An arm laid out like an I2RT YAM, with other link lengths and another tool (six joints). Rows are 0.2 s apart.
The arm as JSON. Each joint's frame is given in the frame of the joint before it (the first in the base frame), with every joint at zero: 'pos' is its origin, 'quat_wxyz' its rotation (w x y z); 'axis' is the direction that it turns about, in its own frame. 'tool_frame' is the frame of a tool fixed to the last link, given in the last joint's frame.
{
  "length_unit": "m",
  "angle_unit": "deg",
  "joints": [
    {
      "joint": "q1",
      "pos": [
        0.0,
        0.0,
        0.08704
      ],
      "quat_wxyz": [
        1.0,
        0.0,
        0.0,
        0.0
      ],
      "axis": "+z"
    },
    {
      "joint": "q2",
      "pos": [
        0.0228,
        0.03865,
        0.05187
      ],
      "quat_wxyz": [
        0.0,
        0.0,
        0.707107,
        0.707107
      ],
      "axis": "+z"
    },
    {
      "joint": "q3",
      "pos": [
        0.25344,
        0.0,
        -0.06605
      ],
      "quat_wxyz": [
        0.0,
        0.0,
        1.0,
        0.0
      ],
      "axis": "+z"
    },
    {
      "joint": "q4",
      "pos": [
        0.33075,
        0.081,
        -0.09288
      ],
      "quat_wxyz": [
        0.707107,
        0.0,
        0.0,
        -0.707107
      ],
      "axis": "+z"
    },
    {
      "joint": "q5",
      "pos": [
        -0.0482,
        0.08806,
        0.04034
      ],
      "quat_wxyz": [
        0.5,
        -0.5,
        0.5,
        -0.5
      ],
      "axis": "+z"
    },
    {
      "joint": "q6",
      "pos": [
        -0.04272,
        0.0,
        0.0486
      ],
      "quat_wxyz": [
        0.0,
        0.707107,
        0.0,
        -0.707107
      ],
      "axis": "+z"
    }
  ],
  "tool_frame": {
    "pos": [
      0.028,
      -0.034,
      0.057
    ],
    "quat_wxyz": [
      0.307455,
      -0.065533,
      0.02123,
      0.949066
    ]
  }
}
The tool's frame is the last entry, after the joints.
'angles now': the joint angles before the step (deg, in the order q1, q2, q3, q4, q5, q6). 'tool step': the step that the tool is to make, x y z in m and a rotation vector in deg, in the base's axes. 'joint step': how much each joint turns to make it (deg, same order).
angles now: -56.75, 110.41, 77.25, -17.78, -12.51, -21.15
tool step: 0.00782, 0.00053, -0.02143, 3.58, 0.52, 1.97
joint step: 0.35, 4.22, 2.56, -1.70, -2.21, -0.37
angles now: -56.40, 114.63, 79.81, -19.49, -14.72, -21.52
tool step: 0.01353, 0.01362, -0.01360, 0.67, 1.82, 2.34
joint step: 2.03, 1.62, 0.53, -0.73, 0.74, -0.92
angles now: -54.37, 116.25, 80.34, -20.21, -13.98, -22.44
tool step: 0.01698, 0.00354, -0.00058, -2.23, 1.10, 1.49
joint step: 1.90, 1.55, 2.09, 0.38, 2.06, -0.93
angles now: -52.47, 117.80, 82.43, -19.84, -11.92, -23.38
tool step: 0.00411, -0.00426, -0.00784, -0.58, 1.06, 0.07
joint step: 0.22, 1.92, 1.56, 0.06, 1.07, -0.57
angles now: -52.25, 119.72, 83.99, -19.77, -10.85, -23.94
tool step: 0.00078, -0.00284, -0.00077, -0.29, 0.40, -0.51
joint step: 0.00, 0.49, 0.64, -0.14, 0.70, 0.14
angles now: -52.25, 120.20, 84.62, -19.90, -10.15, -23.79
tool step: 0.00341, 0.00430, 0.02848, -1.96, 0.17, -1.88
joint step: 1.01, -3.49, -0.02, -1.80, 2.77, 1.59
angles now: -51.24, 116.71, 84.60, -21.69, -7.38, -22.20
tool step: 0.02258, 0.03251, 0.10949, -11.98, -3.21, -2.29
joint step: 5.44, -11.92, 0.04, -0.72, 9.25, 2.05
